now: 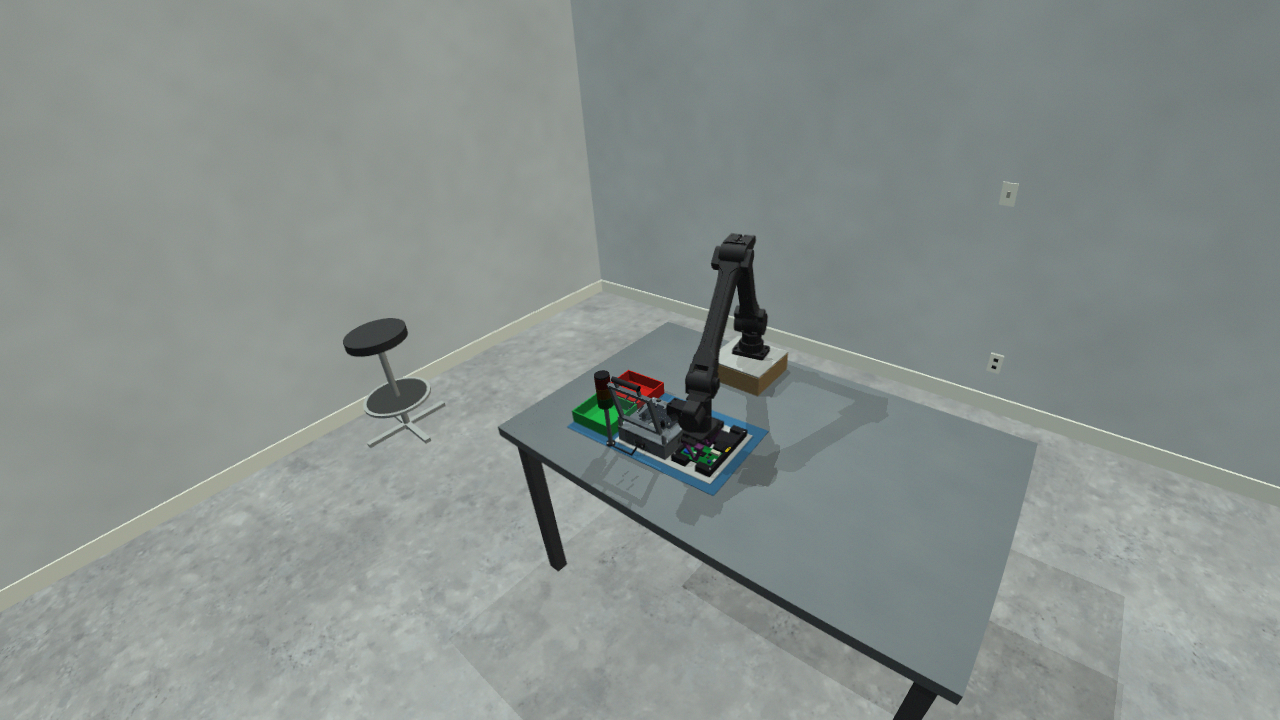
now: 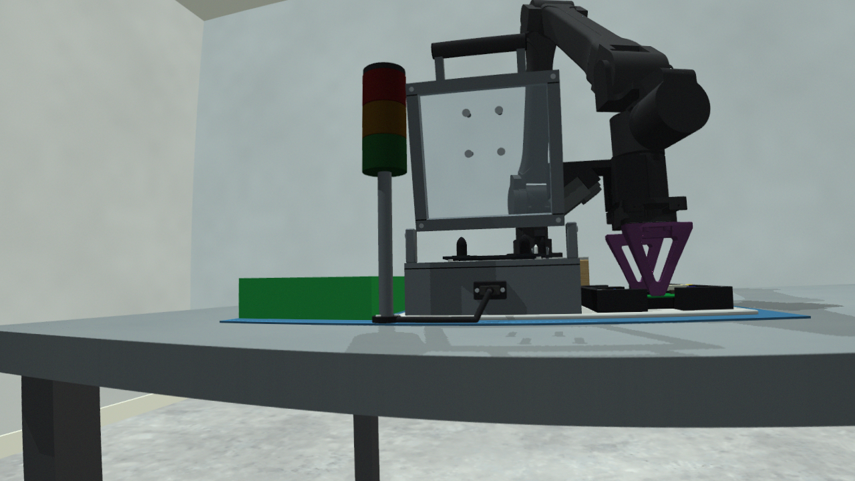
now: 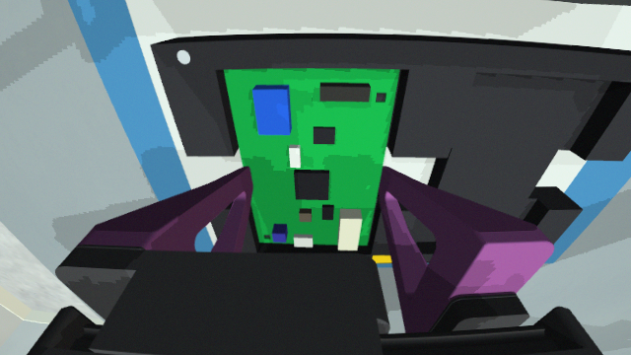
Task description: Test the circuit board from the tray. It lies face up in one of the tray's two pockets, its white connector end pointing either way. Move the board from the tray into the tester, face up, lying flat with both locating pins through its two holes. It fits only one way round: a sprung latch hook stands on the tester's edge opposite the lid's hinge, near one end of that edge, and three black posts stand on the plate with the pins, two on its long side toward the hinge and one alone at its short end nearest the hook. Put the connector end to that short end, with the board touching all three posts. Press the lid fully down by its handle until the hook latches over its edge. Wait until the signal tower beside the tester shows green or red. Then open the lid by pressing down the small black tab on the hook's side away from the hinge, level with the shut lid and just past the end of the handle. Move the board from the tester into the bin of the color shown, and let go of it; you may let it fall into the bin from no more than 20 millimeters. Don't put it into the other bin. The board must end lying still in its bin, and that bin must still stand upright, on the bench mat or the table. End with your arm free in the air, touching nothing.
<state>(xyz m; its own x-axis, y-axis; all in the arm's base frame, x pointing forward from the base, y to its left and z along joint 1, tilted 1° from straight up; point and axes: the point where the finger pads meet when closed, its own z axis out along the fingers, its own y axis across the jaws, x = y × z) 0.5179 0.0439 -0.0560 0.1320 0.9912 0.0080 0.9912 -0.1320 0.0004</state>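
My hand is 10 mm above the green circuit board. Also, from my hand: black tester plate (50 mm behind, 160 mm to the right, 40 mm above); black latch hook (110 mm behind, 100 mm to the right, 60 mm above); clear lid (60 mm ahead, 180 mm to the right, 160 mm above).
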